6 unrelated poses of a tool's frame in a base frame.
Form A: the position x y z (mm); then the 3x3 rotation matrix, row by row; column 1 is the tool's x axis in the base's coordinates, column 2 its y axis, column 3 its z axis. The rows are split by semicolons.
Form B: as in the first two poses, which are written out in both.
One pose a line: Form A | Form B
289, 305, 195; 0.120, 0.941, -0.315; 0.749, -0.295, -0.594; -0.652, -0.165, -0.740 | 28.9, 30.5, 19.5; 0.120, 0.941, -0.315; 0.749, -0.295, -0.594; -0.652, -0.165, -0.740
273, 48, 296; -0.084, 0.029, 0.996; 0.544, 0.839, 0.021; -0.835, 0.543, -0.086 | 27.3, 4.8, 29.6; -0.084, 0.029, 0.996; 0.544, 0.839, 0.021; -0.835, 0.543, -0.086
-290, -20, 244; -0.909, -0.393, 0.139; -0.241, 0.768, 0.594; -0.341, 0.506, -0.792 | -29.0, -2.0, 24.4; -0.909, -0.393, 0.139; -0.241, 0.768, 0.594; -0.341, 0.506, -0.792
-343, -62, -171; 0.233, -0.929, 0.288; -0.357, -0.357, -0.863; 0.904, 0.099, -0.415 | -34.3, -6.2, -17.1; 0.233, -0.929, 0.288; -0.357, -0.357, -0.863; 0.904, 0.099, -0.415
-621, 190, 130; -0.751, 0.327, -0.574; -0.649, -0.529, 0.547; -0.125, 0.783, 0.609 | -62.1, 19.0, 13.0; -0.751, 0.327, -0.574; -0.649, -0.529, 0.547; -0.125, 0.783, 0.609
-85, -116, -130; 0.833, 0.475, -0.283; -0.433, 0.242, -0.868; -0.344, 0.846, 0.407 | -8.5, -11.6, -13.0; 0.833, 0.475, -0.283; -0.433, 0.242, -0.868; -0.344, 0.846, 0.407
